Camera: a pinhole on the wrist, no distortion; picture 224 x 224 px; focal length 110.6 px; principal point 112.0 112.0 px. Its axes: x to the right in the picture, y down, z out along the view. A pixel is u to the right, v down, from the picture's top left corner.
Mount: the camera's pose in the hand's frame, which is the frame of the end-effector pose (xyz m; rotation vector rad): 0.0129 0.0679 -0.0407 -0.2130 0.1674 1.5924
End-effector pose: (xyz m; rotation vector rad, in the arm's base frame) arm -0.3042 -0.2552 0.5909 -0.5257 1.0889 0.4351
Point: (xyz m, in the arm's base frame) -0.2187 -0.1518 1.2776
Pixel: outside the picture
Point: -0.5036 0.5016 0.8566
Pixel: 203.0 158.5
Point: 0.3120 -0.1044 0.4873
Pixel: 8.7 25.2
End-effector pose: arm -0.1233 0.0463 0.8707 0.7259 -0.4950 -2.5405
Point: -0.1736 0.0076 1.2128
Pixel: 118.8 137.6
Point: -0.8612 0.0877 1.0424
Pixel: 22.9 11.1
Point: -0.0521 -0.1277 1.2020
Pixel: 186.0 150.3
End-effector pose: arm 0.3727 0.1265 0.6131 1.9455 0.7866 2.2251
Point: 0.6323 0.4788 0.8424
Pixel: 13.3 20.1
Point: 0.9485 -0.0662 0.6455
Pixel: 138.1 139.7
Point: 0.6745 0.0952 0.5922
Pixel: 97.0 144.2
